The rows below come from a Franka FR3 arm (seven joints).
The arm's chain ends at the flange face. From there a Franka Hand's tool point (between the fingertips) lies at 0.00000 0.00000 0.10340 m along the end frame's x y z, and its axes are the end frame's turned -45 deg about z.
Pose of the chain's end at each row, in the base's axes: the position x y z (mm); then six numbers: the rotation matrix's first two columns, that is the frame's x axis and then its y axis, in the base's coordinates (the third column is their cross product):
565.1 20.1 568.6 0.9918 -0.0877 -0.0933 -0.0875 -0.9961 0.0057
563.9 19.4 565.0 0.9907 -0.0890 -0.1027 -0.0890 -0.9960 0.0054
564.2 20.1 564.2 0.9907 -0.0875 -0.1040 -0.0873 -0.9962 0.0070
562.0 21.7 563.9 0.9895 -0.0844 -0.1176 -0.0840 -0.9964 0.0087
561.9 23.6 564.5 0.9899 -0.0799 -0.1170 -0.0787 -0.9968 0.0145
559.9 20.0 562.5 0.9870 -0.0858 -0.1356 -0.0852 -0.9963 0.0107
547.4 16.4 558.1 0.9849 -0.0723 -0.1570 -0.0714 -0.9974 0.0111
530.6 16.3 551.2 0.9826 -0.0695 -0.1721 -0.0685 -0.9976 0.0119
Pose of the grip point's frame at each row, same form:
555.4 20.4 465.7 0.7632 0.6423 -0.0700 0.6394 -0.7664 -0.0619
553.3 19.8 462.2 0.7635 0.6413 -0.0764 0.6376 -0.7672 -0.0688
553.4 20.3 461.4 0.7623 0.6425 -0.0785 0.6388 -0.7663 -0.0686
549.8 21.8 461.2 0.7591 0.6449 -0.0893 0.6403 -0.7642 -0.0770
549.7 23.1 461.8 0.7556 0.6483 -0.0930 0.6443 -0.7613 -0.0725
545.8 20.1 460.1 0.7582 0.6438 -0.1034 0.6377 -0.7652 -0.0883
531.1 16.4 456.0 0.7469 0.6541 -0.1189 0.6459 -0.7564 -0.1032
512.8 16.3 449.4 0.7432 0.6563 -0.1301 0.6464 -0.7546 -0.1133

